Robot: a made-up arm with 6 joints.
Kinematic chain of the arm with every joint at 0, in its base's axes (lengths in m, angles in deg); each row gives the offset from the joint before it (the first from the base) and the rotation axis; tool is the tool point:
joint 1: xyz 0 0 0.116 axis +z
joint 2: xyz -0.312 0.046 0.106 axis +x
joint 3: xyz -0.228 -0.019 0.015 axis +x
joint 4: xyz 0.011 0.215 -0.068 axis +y
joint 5: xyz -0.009 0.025 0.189 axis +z
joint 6: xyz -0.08 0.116 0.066 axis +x
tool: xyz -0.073 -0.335 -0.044
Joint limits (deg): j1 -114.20..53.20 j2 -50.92..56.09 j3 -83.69..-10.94 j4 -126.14..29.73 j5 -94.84..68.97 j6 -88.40..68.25
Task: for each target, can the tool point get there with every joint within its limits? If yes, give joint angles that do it. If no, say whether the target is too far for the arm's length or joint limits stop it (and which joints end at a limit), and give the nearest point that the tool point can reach.
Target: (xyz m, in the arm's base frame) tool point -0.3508 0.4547 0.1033
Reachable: yes | joints -73.65 -42.30 -52.95 -82.68 -4.19 45.69
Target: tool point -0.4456 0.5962 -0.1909
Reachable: yes | joints -58.75 2.17 -66.60 -77.31 -77.22 8.56
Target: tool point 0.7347 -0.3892 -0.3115
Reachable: no: joint limits stop it (at a limit: joint 1, joint 2, joint 4, joint 6) | nearest point 0.5554 -0.0290 -0.0901 | short by 0.459 m
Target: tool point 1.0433 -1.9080 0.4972
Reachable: no: too far | nearest point -0.0844 -1.0854 0.3075 | short by 1.409 m
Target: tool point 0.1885 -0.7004 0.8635
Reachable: no: joint limits stop it (at a limit: joint 1, joint 2, joint 3, joint 5, joint 6) | nearest point -0.0706 -0.5437 0.6740 | short by 0.357 m
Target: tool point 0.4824 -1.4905 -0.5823
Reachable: no: too far | nearest point -0.1534 -1.0336 -0.1072 | short by 0.916 m
